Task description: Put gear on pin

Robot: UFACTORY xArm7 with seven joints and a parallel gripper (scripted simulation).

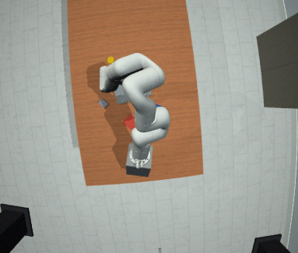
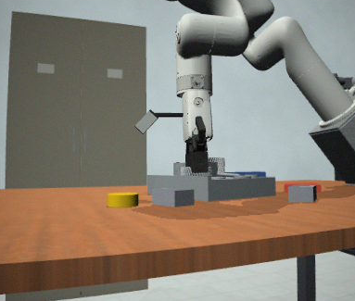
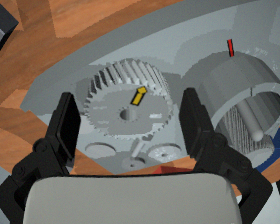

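My gripper is now 1 cm above the grey gear. The rest, counted from my hand: yellow disc: 16 cm ahead, 11 cm to the left, 5 cm below; blue block: 22 cm to the right, 20 cm behind, 5 cm below; red block: 28 cm behind, 5 cm to the right, 5 cm below.
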